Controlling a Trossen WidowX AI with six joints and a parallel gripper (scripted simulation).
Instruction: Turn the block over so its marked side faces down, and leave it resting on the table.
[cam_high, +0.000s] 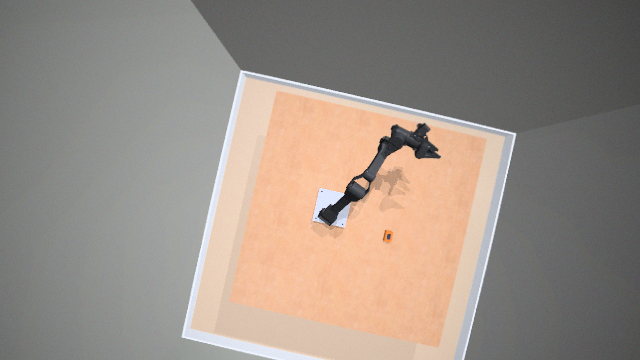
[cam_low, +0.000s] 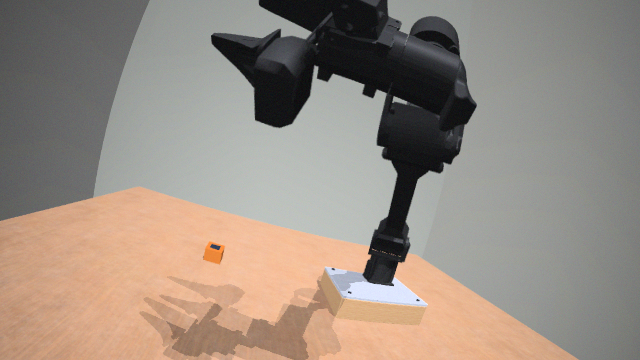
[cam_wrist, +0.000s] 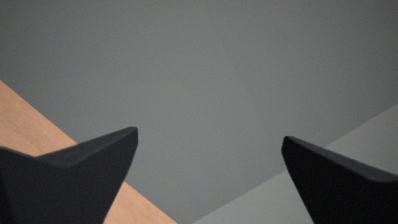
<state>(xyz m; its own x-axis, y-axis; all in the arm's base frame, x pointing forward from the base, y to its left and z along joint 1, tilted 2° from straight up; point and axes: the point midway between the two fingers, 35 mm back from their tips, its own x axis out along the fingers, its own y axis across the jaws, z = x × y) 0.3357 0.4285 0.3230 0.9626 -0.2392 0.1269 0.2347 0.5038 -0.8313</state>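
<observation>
The block is 2 cm ahead of my gripper tip, 45 cm to the right of it and 36 cm below it.
</observation>
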